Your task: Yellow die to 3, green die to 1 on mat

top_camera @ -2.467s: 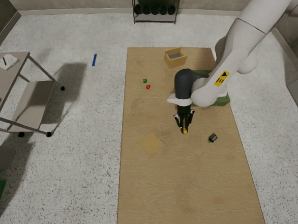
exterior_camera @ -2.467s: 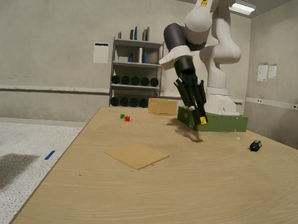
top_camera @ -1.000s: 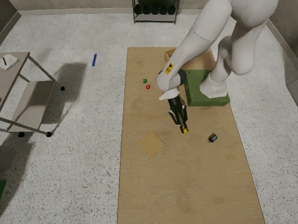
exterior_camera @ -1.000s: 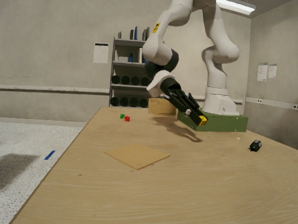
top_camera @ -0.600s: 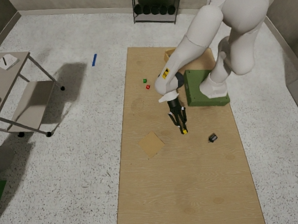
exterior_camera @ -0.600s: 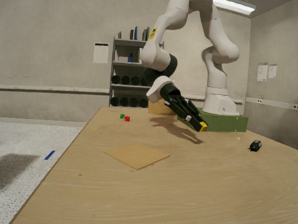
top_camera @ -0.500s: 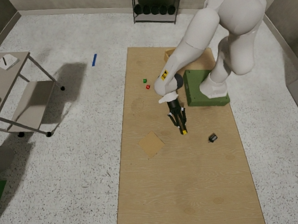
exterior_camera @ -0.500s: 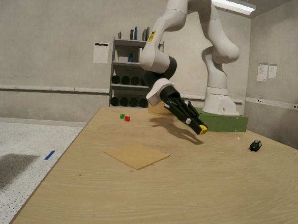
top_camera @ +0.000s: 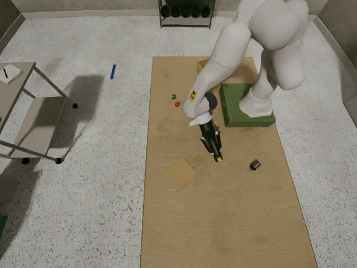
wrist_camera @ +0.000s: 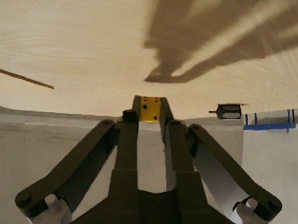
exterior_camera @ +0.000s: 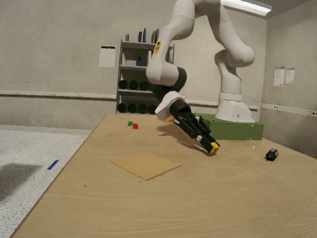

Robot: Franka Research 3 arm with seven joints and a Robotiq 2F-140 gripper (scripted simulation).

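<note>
The yellow die is 20 mm to the left of my hand, 10 mm below it and 10 mm behind it. Also, from my hand: black object (230 mm behind, 60 mm to the left, 30 mm below); tan mat (220 mm ahead, 90 mm to the left, 40 mm below); red die (390 mm to the right, 250 mm ahead, 30 mm below).
</note>
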